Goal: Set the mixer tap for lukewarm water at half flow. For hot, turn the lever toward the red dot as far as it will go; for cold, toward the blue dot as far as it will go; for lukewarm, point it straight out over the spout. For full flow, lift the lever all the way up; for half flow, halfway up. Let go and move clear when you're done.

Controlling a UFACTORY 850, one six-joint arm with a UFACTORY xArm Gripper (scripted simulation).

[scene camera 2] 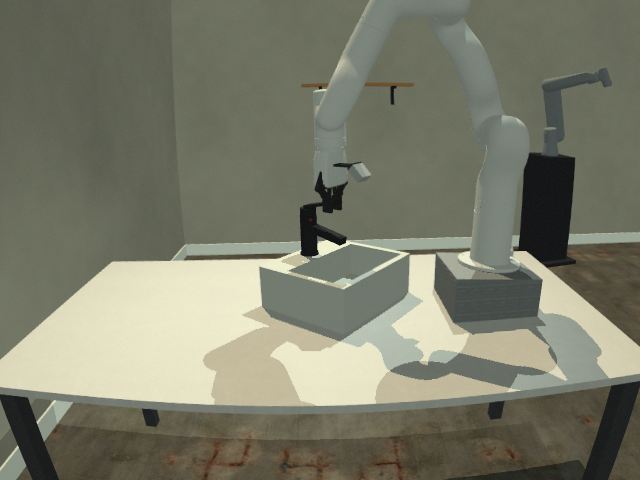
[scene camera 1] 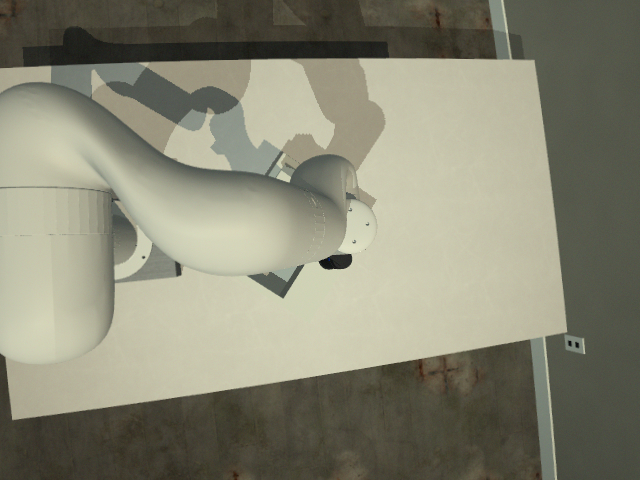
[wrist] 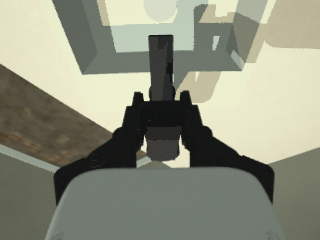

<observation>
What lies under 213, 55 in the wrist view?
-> A grey basin.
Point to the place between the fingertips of the gripper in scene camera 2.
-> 332, 211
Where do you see a black mixer tap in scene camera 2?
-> At 309, 229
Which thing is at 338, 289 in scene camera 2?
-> A grey basin.
</observation>
